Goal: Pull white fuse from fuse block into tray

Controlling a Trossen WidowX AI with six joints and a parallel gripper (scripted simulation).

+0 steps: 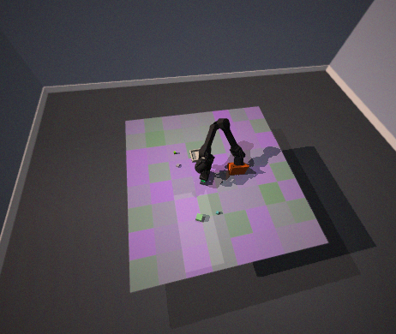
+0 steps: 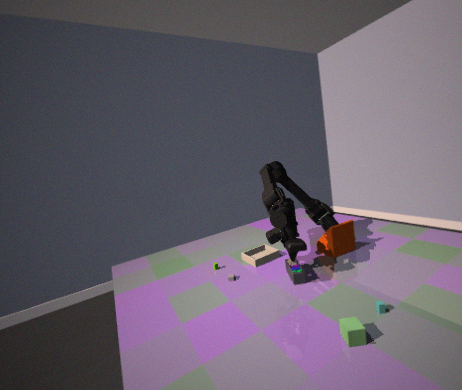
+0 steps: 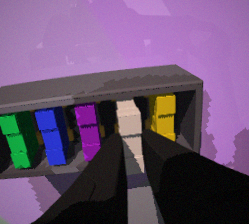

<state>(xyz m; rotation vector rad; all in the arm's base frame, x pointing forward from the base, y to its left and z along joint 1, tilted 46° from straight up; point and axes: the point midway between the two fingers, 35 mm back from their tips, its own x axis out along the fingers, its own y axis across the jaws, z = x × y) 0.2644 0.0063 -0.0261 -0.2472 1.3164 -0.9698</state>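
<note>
The beige tray is 10 mm ahead of my gripper tip, 190 mm to the right of it and 50 mm below it. From my gripper tip the other things lie so: small grey piece 190 mm ahead, 120 mm to the right, 40 mm below; then small teal cube 30 mm behind, 290 mm to the left, 40 mm below; then white fuse 10 mm below.
</note>
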